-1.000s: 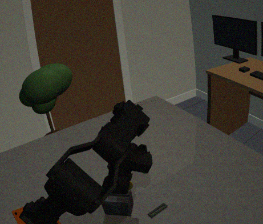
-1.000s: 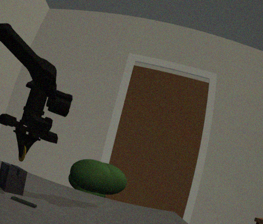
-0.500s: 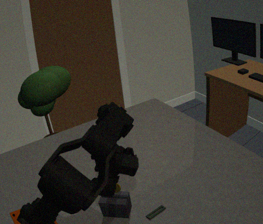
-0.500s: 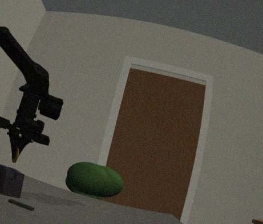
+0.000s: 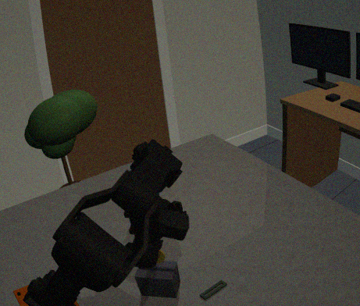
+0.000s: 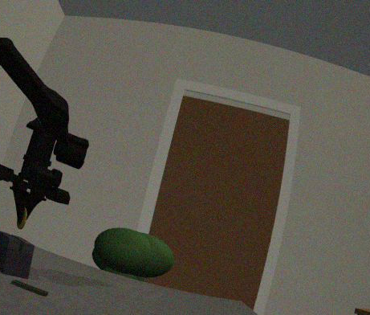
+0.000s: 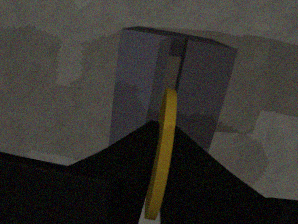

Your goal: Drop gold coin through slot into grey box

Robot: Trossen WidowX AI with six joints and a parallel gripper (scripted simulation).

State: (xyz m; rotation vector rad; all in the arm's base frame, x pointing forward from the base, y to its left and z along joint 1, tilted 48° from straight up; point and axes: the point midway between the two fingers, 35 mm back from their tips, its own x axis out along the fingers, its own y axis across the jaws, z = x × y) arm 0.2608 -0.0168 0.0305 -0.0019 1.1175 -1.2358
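Right now my gripper tip is 10 mm below the gold coin.
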